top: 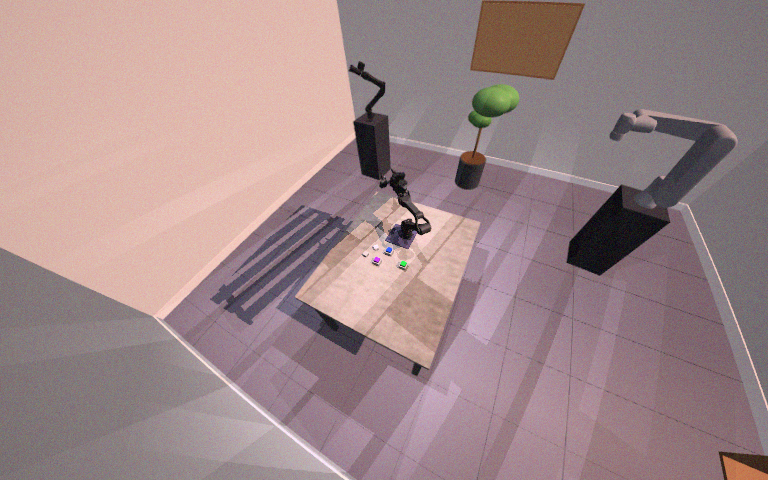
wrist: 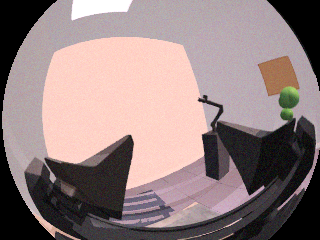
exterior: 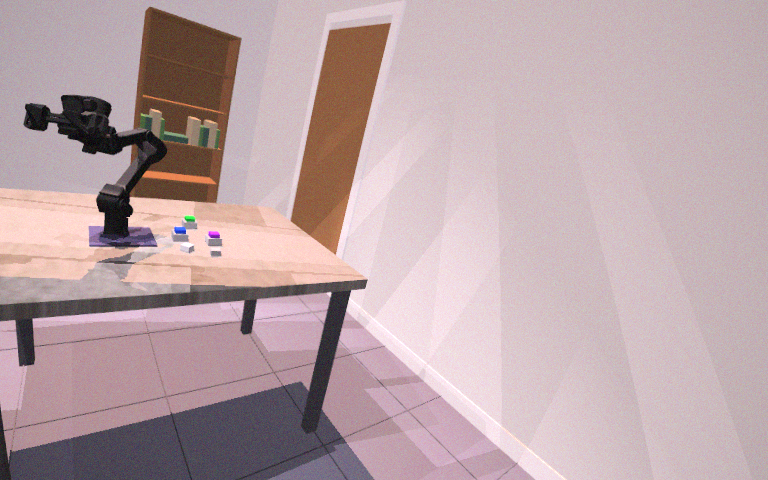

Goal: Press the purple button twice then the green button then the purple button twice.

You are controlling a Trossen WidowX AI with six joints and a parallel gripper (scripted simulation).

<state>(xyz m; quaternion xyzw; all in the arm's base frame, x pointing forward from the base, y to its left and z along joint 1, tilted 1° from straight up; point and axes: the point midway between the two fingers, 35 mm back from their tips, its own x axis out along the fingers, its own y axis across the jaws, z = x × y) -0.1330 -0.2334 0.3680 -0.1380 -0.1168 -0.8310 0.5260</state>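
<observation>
My gripper tip is now 45 cm short of the purple button, 35 cm above it and 19 cm to the right of it. The rest, counted from my gripper tip: blue button: 35 cm below, 34 cm ahead, 22 cm to the left; green button: 39 cm ahead, 36 cm to the left, 35 cm below.
</observation>
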